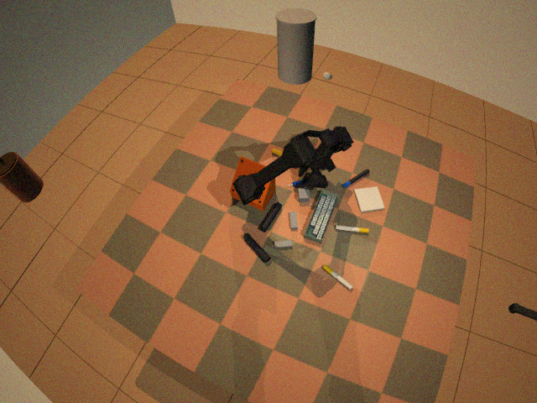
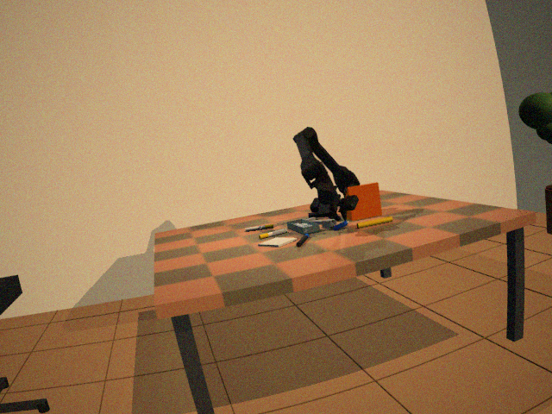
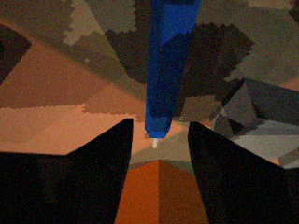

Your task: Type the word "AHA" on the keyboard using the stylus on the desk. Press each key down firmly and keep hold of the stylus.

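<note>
The blue stylus is 10 mm behind my gripper tip, 10 mm to the right of it and 20 mm below it. Round my gripper tip: white pad: 270 mm ahead, 50 mm to the left, 20 mm below; then blue-tipped dark pen: 180 mm ahead, 100 mm to the left, 20 mm below; then yellow stick: 100 mm behind, 90 mm to the left, 20 mm below.
</note>
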